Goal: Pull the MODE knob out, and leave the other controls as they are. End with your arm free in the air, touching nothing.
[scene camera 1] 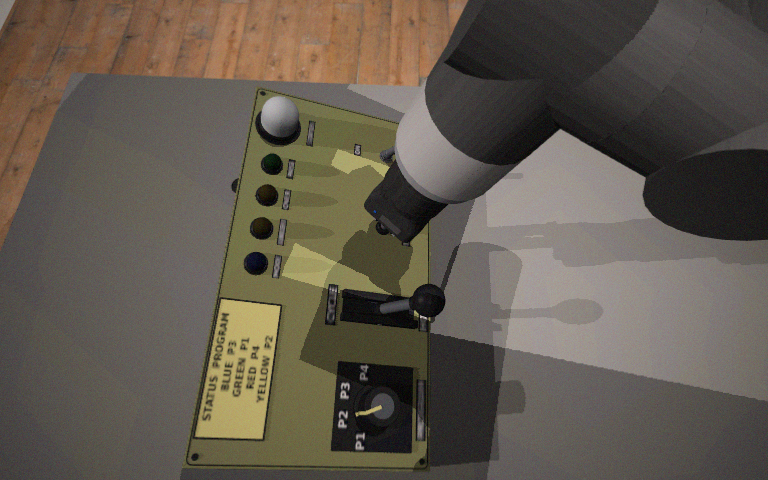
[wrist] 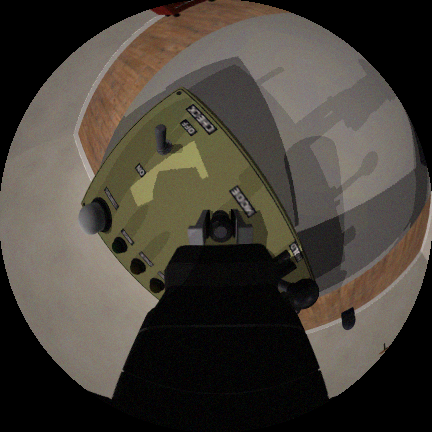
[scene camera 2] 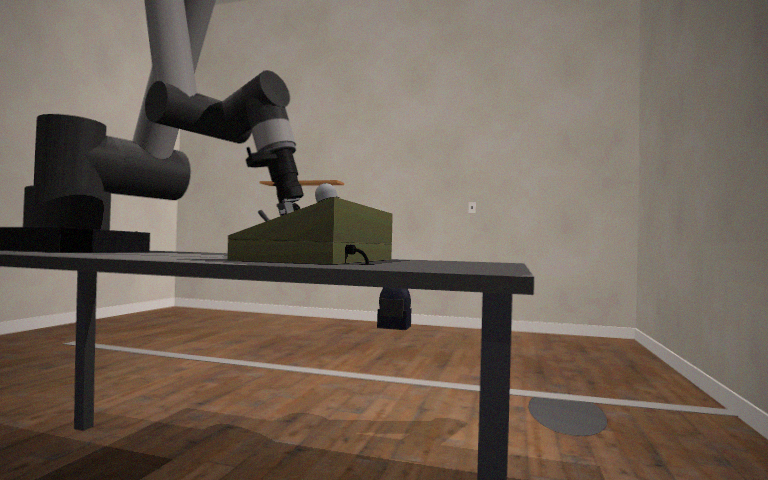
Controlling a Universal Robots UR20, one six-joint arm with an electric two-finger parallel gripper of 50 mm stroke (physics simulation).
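Frame: origin at the arm's base, x left, y ahead, z down, level; metres.
Seen in the pictures: gripper, fingertip midpoint: (scene camera 1: 387, 222) (wrist: 220, 217).
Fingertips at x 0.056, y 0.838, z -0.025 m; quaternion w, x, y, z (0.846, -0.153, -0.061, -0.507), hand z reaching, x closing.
Pixels of each thing's middle, then the offset from my fingertips to it. "*": a spot on its surface instead. Level surfaces: height alone.
- MODE knob, body centre: (wrist: 220, 231) dx +0.002, dy -0.009, dz -0.032 m
- MODE label, body centre: (wrist: 242, 201) dx +0.000, dy -0.028, dz +0.023 m
- CHECK toggle, surface spot: (wrist: 161, 140) * dx -0.112, dy +0.003, dz -0.015 m
- black-balled lever, body centre: (scene camera 1: 428, 300) (wrist: 303, 293) dx +0.116, dy -0.068, dz -0.049 m
- rotary selector, surface spot: (scene camera 1: 380, 406) * dx +0.242, dy -0.030, dz -0.021 m
- white dome, surface spot: (scene camera 1: 279, 116) (wrist: 87, 231) * dx -0.092, dy +0.162, dz -0.084 m
- panel, surface height: dz -0.013 m
The MODE knob (wrist: 221, 227) is a small round black knob beside the MODE label (wrist: 242, 201) on the olive panel. In the scene camera 1 view part of the knob (scene camera 1: 382, 227) shows at the lower edge of the gripper body. My gripper (wrist: 220, 217) (scene camera 2: 288, 208) is shut on the knob, with one finger on each side of it. In the scene camera 2 view the fingers are at the sloped face of the box and the knob cannot be made out. How far the knob stands out from the panel is hard to tell.
The CHECK toggle (wrist: 161, 140) stands to one side of the fingers. The black-balled lever (scene camera 1: 427, 300) (wrist: 302, 293) stands to the other. The rotary selector (scene camera 1: 380, 406), a white dome (scene camera 1: 279, 116) (wrist: 93, 218) (scene camera 2: 325, 193) and several small coloured lamps are also on the panel (scene camera 1: 317, 350).
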